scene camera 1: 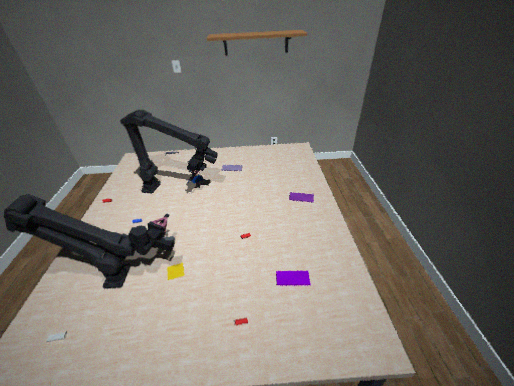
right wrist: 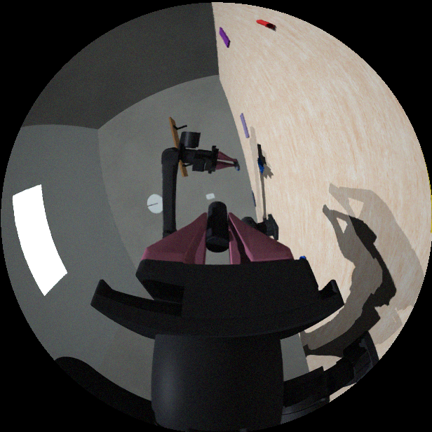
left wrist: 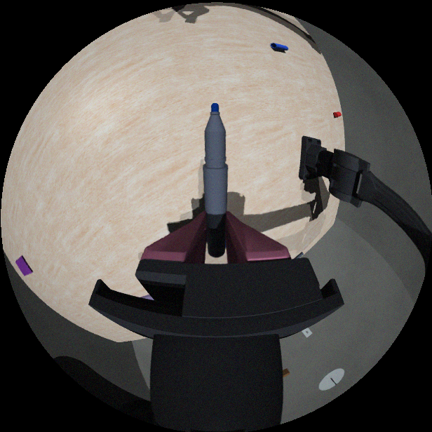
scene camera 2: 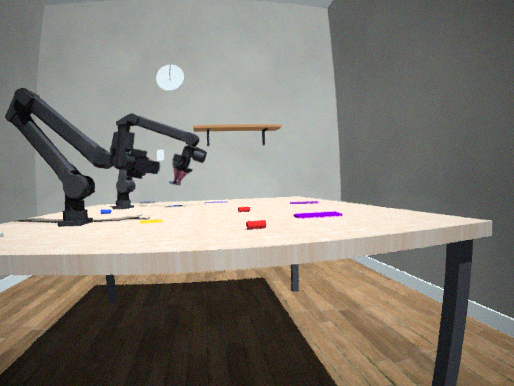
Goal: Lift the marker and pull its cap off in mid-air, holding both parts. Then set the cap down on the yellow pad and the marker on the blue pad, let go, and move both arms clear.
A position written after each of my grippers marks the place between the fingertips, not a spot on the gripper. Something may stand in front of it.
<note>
In view: my left gripper (left wrist: 215, 217), my right gripper (right wrist: 217, 218) and a dark cap (right wrist: 217, 240).
The left wrist view misses the dark cap: it is out of frame.
</note>
